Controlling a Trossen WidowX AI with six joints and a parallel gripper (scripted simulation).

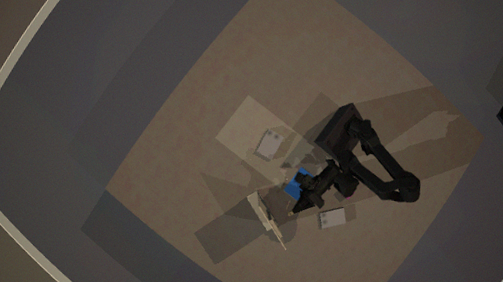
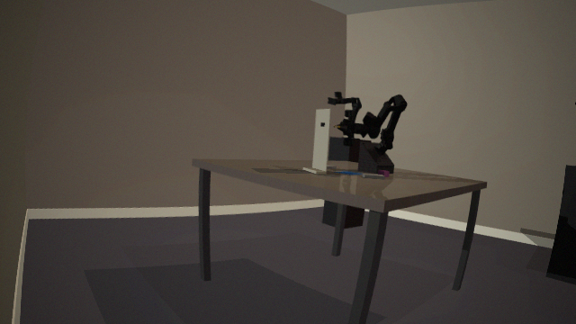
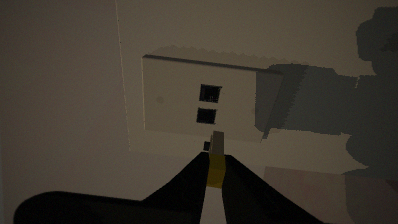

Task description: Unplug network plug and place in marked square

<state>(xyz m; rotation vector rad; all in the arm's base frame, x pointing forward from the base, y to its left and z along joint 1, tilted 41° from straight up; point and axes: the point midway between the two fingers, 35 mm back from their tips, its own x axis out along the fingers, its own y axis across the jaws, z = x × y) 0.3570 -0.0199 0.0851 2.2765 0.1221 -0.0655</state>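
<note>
The blue marked square lies 23 cm below my gripper tip, 9 cm behind it and 2 cm to the left of it. From my gripper tip the other things lie so: upright white panel (9 cm below, 8 cm ahead, 3 cm to the right); then network plug (right at my gripper tip).
</note>
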